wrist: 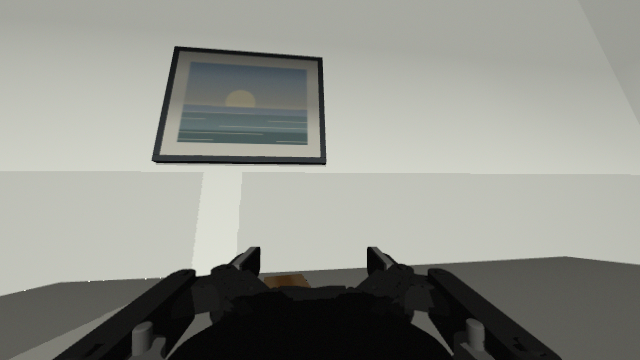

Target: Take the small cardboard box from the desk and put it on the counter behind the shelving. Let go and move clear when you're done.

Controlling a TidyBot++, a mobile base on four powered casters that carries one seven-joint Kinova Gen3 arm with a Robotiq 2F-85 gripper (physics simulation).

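Frame: origin at the arm's base, x ahead, y right, z down, level; millimetres.
Seen in the pictures: gripper, fingertip midpoint: (314, 258).
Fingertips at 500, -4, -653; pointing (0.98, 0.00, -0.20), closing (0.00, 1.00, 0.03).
Offsets run from my fingertips to a thing's middle, as dx, dy, dz. Level surfaces: height alone.
My gripper (314, 258) is open, with its two dark fingers wide apart at the bottom of the wrist view and nothing held between them. A small orange-brown box {+127, -41, +75} (286, 281), which looks like the cardboard box, shows beyond the gripper, a little left of the middle between the fingers. It is apart from both fingers. Only its upper part shows; the gripper's dark body hides the rest. It appears to rest on a dark grey surface {dz +100} (525, 300); whether that is the counter I cannot tell. The desk and the shelving do not show in the wrist view.
A pale wall (450, 215) stands behind the grey surface. A black-framed picture of a sun over the sea {+428, -230, -457} (242, 107) hangs on it, left of the middle and above the gripper. A lighter strip runs down the wall below the picture.
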